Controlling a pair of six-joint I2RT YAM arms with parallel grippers.
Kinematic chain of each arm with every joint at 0, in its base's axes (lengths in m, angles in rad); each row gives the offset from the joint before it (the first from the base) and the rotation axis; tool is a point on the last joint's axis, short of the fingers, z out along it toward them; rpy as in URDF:
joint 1: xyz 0 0 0.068 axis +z
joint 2: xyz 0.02 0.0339 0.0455 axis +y
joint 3: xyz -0.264 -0.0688 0 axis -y
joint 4: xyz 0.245 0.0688 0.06 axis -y
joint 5: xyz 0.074 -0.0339 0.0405 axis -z
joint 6: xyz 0.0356 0 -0.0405 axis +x
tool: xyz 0 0 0 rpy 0 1.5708 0
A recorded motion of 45 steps. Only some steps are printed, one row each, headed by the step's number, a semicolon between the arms.
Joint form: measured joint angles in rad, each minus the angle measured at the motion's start. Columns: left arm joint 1, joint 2, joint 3, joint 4, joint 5, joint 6; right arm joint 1, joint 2, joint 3, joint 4, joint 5, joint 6.
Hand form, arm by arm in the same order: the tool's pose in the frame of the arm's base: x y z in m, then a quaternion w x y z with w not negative. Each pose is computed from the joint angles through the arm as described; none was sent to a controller.
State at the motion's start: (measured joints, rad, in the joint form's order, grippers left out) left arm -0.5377 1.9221 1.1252 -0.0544 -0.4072 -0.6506; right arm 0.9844 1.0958 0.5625 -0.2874 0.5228 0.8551
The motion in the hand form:
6: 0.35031 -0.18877 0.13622 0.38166 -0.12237 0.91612 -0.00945; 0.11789 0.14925 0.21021 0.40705 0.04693 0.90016 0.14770
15: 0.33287 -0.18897 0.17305 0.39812 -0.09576 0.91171 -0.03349; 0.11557 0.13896 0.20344 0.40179 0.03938 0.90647 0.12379
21: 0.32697 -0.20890 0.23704 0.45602 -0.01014 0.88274 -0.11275; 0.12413 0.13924 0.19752 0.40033 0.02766 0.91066 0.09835
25: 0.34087 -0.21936 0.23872 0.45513 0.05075 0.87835 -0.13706; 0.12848 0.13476 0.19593 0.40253 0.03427 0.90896 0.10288
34: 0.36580 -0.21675 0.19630 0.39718 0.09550 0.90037 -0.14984; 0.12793 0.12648 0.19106 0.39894 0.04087 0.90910 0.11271
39: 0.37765 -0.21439 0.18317 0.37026 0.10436 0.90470 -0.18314; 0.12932 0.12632 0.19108 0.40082 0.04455 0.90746 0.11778
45: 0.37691 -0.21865 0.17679 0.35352 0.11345 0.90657 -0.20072; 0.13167 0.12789 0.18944 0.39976 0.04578 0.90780 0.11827
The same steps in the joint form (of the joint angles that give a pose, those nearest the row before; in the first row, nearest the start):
6: 0.0057 0.0389 0.0149 -0.0213 -0.0278 0.0076; 0.0122 -0.1358 -0.0171 -0.1065 0.0046 0.0301
15: -0.0156 -0.0935 -0.0172 -0.0610 -0.0019 0.0473; -0.0080 -0.1675 -0.0458 -0.1465 0.0050 0.0038
21: -0.0580 -0.2022 0.0553 -0.0309 0.1068 0.1865; -0.0462 -0.1225 -0.0465 -0.1217 0.0004 -0.0523
25: -0.0515 -0.1476 0.1179 -0.0076 0.2079 0.2830; -0.0832 -0.1320 -0.0622 -0.0920 -0.0218 -0.0729
34: -0.0019 -0.0122 0.1541 -0.0103 0.3510 0.3487; -0.1156 -0.1694 -0.0992 -0.0748 -0.0565 -0.0817
39: 0.0252 0.0420 0.1827 -0.0095 0.4536 0.3468; -0.1232 -0.1690 -0.1022 -0.0591 -0.0630 -0.0816
45: 0.0195 0.0595 0.1862 -0.0126 0.4982 0.3410; -0.1282 -0.1511 -0.1022 -0.0412 -0.0675 -0.0820

